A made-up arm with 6 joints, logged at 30 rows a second.
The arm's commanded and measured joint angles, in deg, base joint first. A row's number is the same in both.
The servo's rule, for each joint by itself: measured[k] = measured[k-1] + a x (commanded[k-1-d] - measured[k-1]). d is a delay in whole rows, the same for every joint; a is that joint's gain. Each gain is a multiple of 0.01, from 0.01 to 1. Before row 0 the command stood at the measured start. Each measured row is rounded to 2 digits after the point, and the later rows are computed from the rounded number. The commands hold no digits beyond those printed.
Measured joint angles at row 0:
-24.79, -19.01, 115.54, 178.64, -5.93, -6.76
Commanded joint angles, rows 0 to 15:
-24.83, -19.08, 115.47, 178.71, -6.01, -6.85
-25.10, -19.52, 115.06, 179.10, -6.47, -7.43
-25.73, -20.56, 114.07, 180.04, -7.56, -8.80
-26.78, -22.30, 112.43, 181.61, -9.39, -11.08
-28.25, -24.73, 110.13, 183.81, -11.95, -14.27
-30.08, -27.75, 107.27, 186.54, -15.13, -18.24
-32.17, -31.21, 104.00, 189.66, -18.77, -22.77
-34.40, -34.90, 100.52, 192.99, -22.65, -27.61
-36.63, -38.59, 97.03, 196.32, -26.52, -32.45
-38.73, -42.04, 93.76, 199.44, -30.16, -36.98
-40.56, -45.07, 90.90, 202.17, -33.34, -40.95
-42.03, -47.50, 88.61, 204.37, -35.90, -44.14
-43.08, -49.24, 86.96, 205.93, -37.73, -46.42
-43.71, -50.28, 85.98, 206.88, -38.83, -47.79
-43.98, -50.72, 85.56, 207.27, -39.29, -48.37
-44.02, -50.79, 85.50, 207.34, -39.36, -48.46
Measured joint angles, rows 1 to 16:
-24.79, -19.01, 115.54, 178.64, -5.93, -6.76
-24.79, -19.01, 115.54, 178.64, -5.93, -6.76
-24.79, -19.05, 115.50, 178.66, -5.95, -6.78
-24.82, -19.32, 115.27, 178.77, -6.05, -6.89
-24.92, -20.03, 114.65, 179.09, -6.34, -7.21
-25.12, -21.32, 113.50, 179.72, -6.92, -7.87
-25.46, -23.26, 111.75, 180.74, -7.88, -8.96
-25.97, -25.82, 109.42, 182.19, -9.26, -10.54
-26.65, -28.89, 106.60, 184.06, -11.07, -12.62
-27.50, -32.32, 103.44, 186.29, -13.27, -15.17
-28.50, -35.89, 100.11, 188.80, -15.79, -18.11
-29.63, -39.40, 96.81, 191.46, -18.52, -21.32
-30.83, -42.63, 93.74, 194.14, -21.34, -24.66
-32.06, -45.41, 91.07, 196.70, -24.11, -27.97
-33.27, -47.59, 88.93, 199.01, -26.70, -31.11
-34.42, -49.12, 87.40, 200.98, -29.00, -33.95
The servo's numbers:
d 2
a 0.11 0.57 0.52 0.25 0.19 0.17

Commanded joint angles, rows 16 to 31:
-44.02, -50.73, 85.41, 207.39, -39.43, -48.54
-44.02, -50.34, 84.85, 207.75, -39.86, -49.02
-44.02, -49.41, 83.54, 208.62, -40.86, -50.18
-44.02, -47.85, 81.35, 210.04, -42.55, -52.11
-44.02, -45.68, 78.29, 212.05, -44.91, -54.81
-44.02, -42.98, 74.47, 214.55, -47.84, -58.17
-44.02, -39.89, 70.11, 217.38, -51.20, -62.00
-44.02, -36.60, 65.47, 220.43, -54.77, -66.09
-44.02, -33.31, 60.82, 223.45, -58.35, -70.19
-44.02, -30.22, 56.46, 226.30, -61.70, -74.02
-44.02, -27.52, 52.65, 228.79, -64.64, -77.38
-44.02, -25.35, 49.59, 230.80, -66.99, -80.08
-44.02, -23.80, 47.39, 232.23, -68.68, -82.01
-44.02, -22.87, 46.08, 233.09, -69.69, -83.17
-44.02, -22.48, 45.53, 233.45, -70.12, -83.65
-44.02, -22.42, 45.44, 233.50, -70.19, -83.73
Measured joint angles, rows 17 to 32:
-35.47, -50.03, 86.44, 202.55, -30.96, -36.40
-36.41, -50.46, 85.95, 203.75, -32.56, -38.45
-37.25, -50.61, 85.67, 204.66, -33.87, -40.17
-37.99, -50.46, 85.24, 205.43, -35.01, -41.67
-38.65, -49.86, 84.36, 206.23, -36.12, -43.12
-39.24, -48.71, 82.79, 207.18, -37.34, -44.65
-39.77, -46.98, 80.45, 208.40, -38.78, -46.38
-40.24, -44.70, 77.34, 209.94, -40.50, -48.38
-40.66, -41.96, 73.58, 211.80, -42.53, -50.70
-41.03, -38.90, 69.36, 213.96, -44.86, -53.32
-41.36, -35.71, 64.92, 216.33, -47.42, -56.19
-41.65, -32.58, 60.52, 218.82, -50.13, -59.22
-41.91, -29.70, 56.43, 221.31, -52.89, -62.31
-42.14, -27.22, 52.87, 223.68, -55.57, -65.33
-42.35, -25.27, 50.02, 225.82, -58.06, -68.17
-42.53, -23.90, 47.97, 227.64, -60.27, -70.72

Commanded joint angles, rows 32 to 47:
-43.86, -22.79, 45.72, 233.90, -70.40, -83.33
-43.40, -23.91, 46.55, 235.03, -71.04, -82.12
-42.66, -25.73, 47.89, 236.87, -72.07, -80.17
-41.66, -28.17, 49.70, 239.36, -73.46, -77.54
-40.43, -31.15, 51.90, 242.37, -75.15, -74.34
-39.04, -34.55, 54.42, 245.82, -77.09, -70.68
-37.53, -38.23, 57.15, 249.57, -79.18, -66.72
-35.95, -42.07, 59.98, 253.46, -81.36, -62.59
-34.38, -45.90, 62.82, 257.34, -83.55, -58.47
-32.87, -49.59, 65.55, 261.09, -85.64, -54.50
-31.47, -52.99, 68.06, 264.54, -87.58, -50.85
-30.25, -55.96, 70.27, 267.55, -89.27, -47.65
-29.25, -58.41, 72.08, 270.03, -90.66, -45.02
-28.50, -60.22, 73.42, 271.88, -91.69, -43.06
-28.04, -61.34, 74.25, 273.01, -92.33, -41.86
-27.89, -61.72, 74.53, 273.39, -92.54, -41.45
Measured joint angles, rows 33 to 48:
-42.69, -23.09, 46.70, 229.09, -62.14, -72.92
-42.84, -22.71, 46.04, 230.19, -63.67, -74.76
-42.95, -22.76, 45.87, 231.12, -64.95, -76.22
-43.00, -23.42, 46.22, 232.10, -66.11, -77.22
-42.96, -24.74, 47.09, 233.29, -67.24, -77.72
-42.82, -26.70, 48.45, 234.81, -68.42, -77.69
-42.56, -29.24, 50.24, 236.70, -69.70, -77.12
-42.17, -32.27, 52.41, 238.98, -71.10, -76.03
-41.66, -35.67, 54.87, 241.63, -72.64, -74.45
-41.03, -39.32, 57.53, 244.59, -74.30, -72.43
-40.30, -43.07, 60.28, 247.78, -76.06, -70.06
-39.48, -46.79, 63.02, 251.11, -77.88, -67.41
-38.60, -50.32, 65.64, 254.47, -79.72, -64.59
-37.68, -53.53, 68.05, 257.74, -81.53, -61.71
-36.75, -56.31, 70.15, 260.81, -83.26, -58.87
-35.84, -58.54, 71.85, 263.58, -84.86, -56.18

